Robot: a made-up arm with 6 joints.
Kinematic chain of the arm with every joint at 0, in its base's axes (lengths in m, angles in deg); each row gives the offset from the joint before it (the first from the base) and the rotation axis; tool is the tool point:
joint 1: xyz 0 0 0.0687 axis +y
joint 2: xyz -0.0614 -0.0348 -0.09 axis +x
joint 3: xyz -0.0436 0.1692 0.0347 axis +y
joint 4: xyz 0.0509 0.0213 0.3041 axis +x
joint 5: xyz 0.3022 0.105 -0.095 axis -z
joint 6: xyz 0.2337 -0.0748 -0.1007 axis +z
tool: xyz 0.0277 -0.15 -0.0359
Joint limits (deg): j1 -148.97..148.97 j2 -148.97..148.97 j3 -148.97..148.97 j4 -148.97..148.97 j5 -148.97..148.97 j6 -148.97..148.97
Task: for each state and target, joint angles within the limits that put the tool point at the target. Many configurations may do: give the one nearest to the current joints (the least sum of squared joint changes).
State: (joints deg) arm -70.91 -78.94 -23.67 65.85 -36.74 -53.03
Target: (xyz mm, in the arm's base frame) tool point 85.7 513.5 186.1
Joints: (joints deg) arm -71.14 -51.60 -49.13 42.97 -3.41 -60.34
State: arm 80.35 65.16 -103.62 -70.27 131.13 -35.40
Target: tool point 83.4 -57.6 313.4
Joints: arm 118.81 54.06 -116.00 -60.30 121.91 -31.80
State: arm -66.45 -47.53 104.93 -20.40 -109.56 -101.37
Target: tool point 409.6 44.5 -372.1
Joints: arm -63.13 -34.60 109.30 -14.27 -111.37 -100.53
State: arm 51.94 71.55 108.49 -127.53 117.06 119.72
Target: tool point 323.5 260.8 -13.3
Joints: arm 26.16 102.07 120.61 -128.83 140.61 115.92
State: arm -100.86 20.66 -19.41 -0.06 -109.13 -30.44
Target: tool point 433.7 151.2 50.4
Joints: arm -59.66 -13.99 20.08 -52.18 -132.95 -25.81
